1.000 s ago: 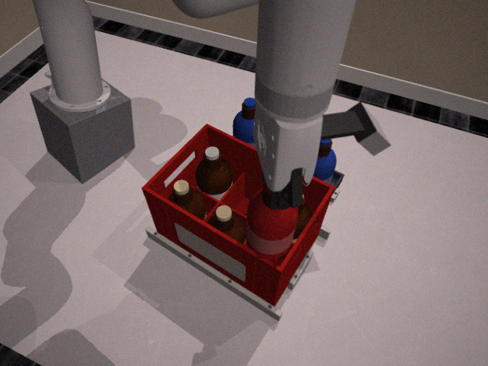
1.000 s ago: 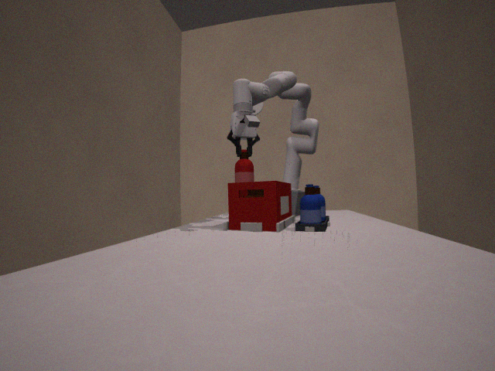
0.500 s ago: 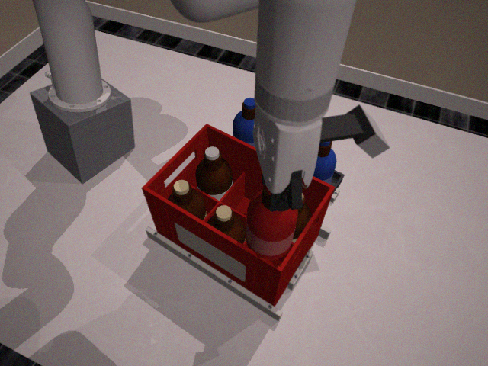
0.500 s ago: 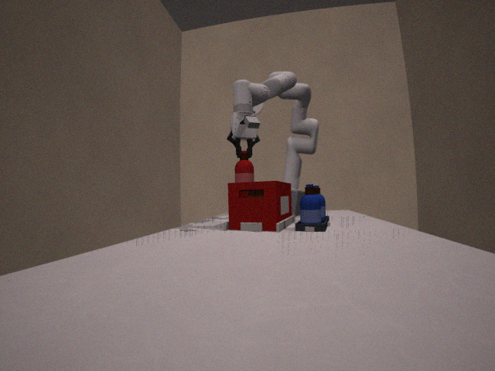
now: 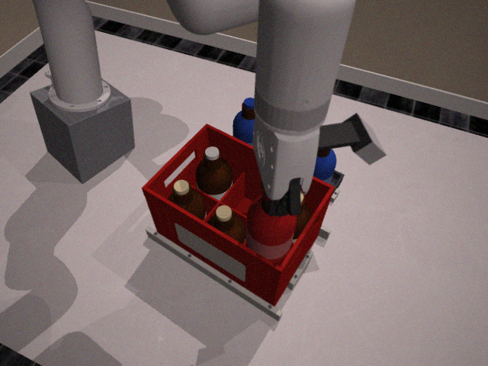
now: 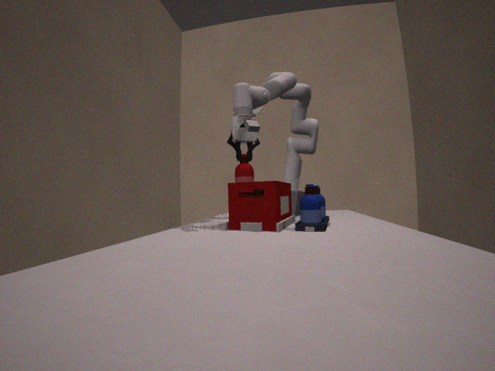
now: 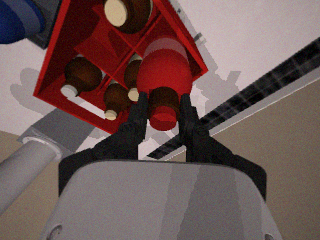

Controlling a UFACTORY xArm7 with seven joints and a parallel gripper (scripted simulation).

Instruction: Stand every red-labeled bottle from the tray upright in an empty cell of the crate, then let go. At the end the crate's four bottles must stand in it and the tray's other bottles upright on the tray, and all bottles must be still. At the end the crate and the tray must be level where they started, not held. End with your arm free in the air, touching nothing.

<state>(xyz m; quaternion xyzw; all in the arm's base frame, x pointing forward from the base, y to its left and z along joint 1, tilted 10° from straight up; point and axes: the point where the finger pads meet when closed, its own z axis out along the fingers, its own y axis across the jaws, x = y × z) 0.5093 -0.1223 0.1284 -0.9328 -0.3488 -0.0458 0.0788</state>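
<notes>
The red-labeled bottle lies 7 cm below my hand. Also, from my hand: red crate 20 cm below, 9 cm behind, 5 cm to the left; dark tray 27 cm below, 25 cm to the left, 10 cm behind.
</notes>
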